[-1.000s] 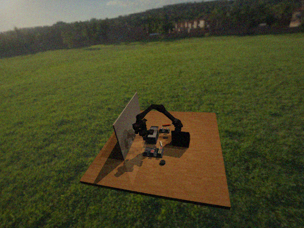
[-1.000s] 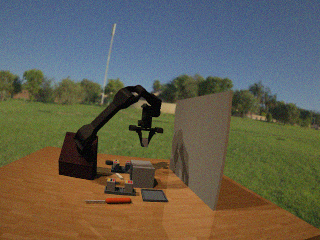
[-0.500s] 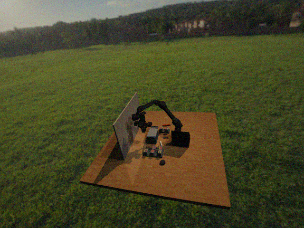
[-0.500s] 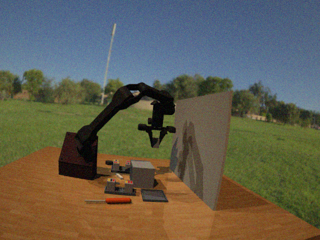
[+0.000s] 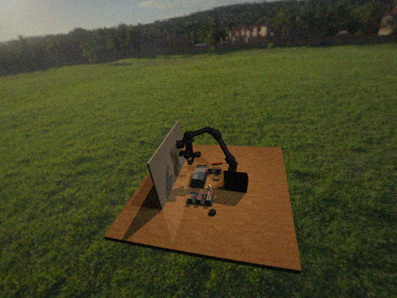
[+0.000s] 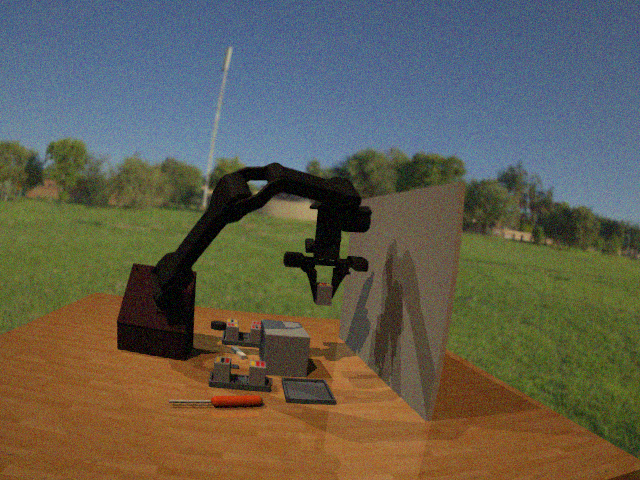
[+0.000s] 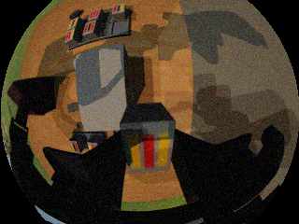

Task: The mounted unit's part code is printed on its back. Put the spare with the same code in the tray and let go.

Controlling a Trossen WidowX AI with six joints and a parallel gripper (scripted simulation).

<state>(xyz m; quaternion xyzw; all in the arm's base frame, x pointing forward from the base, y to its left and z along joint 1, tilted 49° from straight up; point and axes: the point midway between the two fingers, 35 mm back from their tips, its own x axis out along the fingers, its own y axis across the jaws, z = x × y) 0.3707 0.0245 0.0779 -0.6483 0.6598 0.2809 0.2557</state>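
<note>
My gripper tip is 40 mm past the tray, 140 mm to the left of it and 180 mm above it. From my gripper tip the other things lie so: mounted unit 80 mm behind, 50 mm to the left, 130 mm below; spare 20 mm above; tall grey panel 160 mm ahead, 50 mm to the left, 40 mm above.
</note>
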